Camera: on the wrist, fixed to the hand. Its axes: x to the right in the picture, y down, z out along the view.
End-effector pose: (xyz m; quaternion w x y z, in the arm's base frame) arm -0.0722 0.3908 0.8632 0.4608 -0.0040 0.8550 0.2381
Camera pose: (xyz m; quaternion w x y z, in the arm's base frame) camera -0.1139 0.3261 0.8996 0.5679 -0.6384 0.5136 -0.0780
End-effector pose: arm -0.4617 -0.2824 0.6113 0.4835 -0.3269 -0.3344 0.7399
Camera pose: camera -0.3778 -0.2758 0.5983 0.7942 0.0369 -0.5856 0.1582
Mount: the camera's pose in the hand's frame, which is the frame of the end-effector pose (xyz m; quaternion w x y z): -0.0185 -0.0332 -0.0762 0.6848 -0.1029 -0.0966 -0.7149
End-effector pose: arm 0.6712 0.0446 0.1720 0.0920 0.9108 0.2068 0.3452
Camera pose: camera 0.5975 0.0681 0.2075 0.4235 0.4998 0.7484 0.1039
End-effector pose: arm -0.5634 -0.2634 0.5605 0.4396 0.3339 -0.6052 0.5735
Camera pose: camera -0.5147 -0.1939 0.5535 0.6870 0.6715 -0.2772 -0.0161
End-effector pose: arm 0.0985 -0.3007 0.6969 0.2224 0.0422 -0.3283 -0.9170
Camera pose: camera 0.1195 -0.3143 0.6155 0.5307 -0.1521 0.1218 0.8249
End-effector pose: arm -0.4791 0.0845 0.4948 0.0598 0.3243 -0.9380 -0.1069
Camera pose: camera -0.4310 0.0582 0.5600 0.0927 -0.8762 0.4053 0.2438
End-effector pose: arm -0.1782 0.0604 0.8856 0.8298 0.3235 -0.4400 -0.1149
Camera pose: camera -0.1246 0.0770 0.8215 0.4769 0.4396 -0.1384 -0.7484
